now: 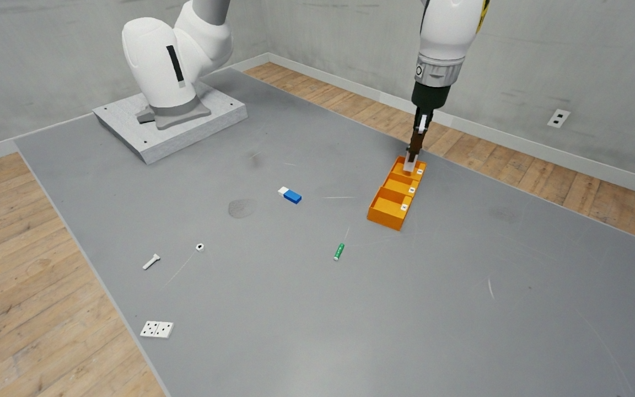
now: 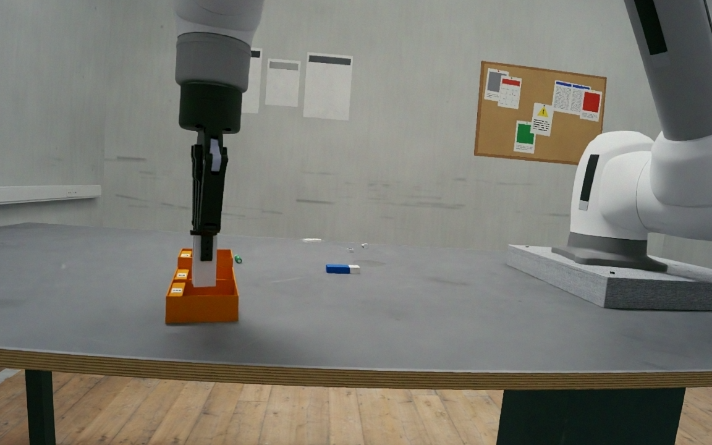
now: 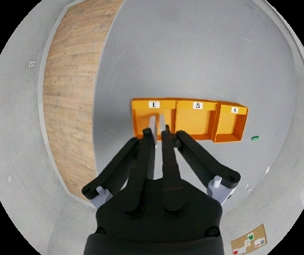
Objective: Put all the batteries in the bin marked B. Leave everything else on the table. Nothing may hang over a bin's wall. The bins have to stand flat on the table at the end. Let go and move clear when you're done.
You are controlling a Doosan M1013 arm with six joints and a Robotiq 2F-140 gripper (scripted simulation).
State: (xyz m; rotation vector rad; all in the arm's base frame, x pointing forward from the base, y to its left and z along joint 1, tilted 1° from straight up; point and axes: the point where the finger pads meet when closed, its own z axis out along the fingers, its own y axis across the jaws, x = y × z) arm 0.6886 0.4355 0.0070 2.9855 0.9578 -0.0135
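My gripper is now 9 cm short of the green battery, 32 cm to the left of it and 6 cm above it. The rest, counted from my hand: orange bin row (3 cm ahead, 7 cm to the right, 4 cm below); white eraser (14 cm behind, 32 cm to the right, 6 cm below); nut (11 cm behind, 57 cm to the right, 6 cm below).
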